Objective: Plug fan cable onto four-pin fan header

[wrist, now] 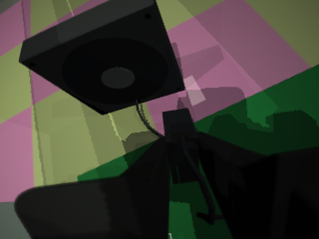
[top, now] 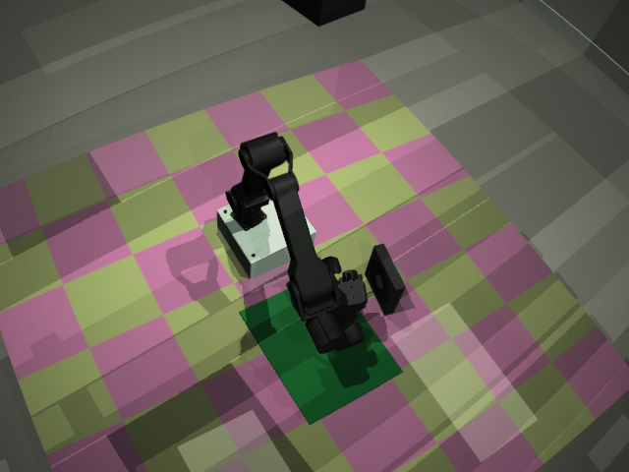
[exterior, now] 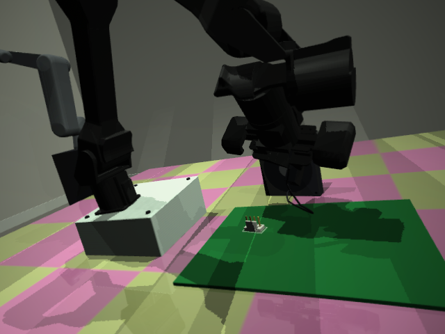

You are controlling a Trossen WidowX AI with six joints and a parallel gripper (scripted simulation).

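Right now my gripper tip is 8 cm to the left of the green board and 10 cm above it. The rest, counted from my gripper tip: dark fan plug: 1 cm below; then black square fan: 2 cm behind, 10 cm to the left, 3 cm below.
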